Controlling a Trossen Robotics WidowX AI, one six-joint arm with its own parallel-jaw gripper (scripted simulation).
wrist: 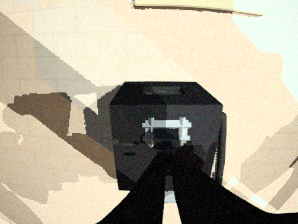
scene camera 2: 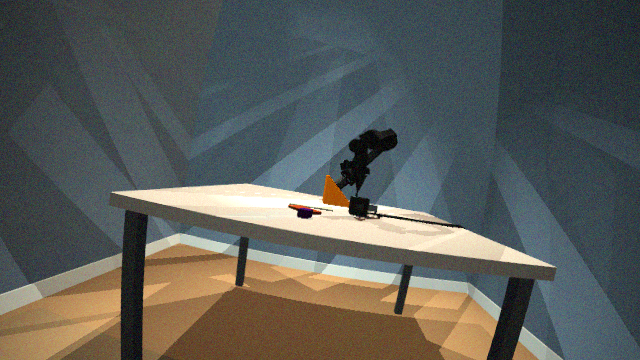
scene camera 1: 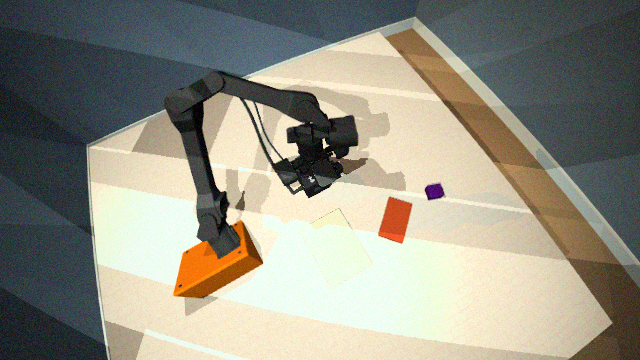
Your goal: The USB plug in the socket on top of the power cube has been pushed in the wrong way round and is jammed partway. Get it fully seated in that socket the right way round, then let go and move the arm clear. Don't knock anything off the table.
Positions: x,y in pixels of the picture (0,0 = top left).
Labels:
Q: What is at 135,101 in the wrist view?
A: A power cube.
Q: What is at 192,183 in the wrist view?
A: My gripper.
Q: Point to a dark USB plug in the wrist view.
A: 166,140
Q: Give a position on a red-orange flat block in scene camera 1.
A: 393,226

